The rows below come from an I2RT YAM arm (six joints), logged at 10 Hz.
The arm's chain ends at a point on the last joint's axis. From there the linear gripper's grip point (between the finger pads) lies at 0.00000 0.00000 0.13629 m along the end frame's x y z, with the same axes.
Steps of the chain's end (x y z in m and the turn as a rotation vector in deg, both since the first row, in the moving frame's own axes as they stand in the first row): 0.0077 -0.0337 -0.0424 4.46 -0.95 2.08; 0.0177 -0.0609 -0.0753 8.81 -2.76 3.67; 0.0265 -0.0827 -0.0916 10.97 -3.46 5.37; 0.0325 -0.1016 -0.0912 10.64 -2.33 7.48; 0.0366 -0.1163 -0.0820 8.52 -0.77 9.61; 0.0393 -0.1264 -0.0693 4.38 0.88 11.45; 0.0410 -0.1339 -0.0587 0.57 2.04 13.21; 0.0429 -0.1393 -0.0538 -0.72 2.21 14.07
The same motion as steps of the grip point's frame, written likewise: 0.0056 -0.0443 -0.0428 4.46 -0.95 2.08; 0.0118 -0.0820 -0.0771 8.81 -2.76 3.67; 0.0196 -0.1090 -0.0943 10.97 -3.46 5.37; 0.0287 -0.1270 -0.0937 10.64 -2.33 7.48; 0.0365 -0.1365 -0.0835 8.52 -0.77 9.61; 0.0424 -0.1365 -0.0697 4.38 0.88 11.45; 0.0460 -0.1347 -0.0588 0.57 2.04 13.21; 0.0479 -0.1370 -0.0539 -0.72 2.21 14.07
